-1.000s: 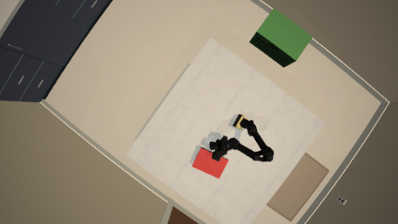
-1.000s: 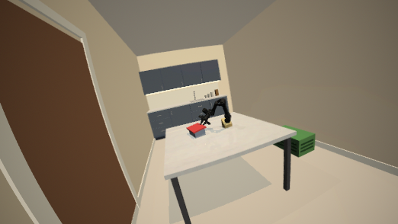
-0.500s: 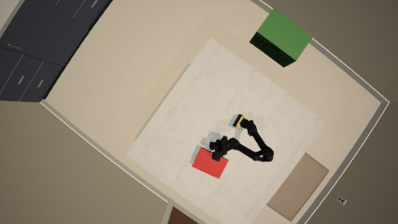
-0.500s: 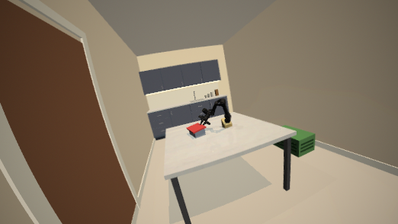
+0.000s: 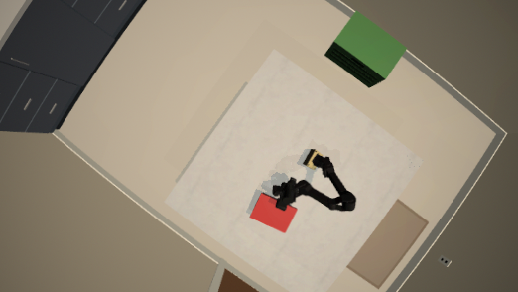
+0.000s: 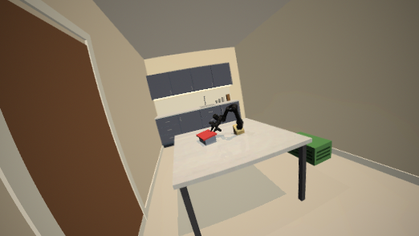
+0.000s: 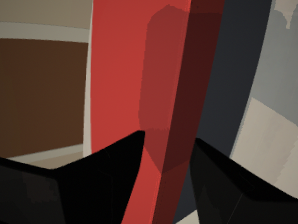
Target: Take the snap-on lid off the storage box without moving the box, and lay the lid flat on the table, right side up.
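The red lid lies 7 cm ahead of my gripper tip and 2 cm to the left of it. The rest, counted from my gripper tip: storage box (7 cm ahead, 5 cm below, 2 cm to the left).
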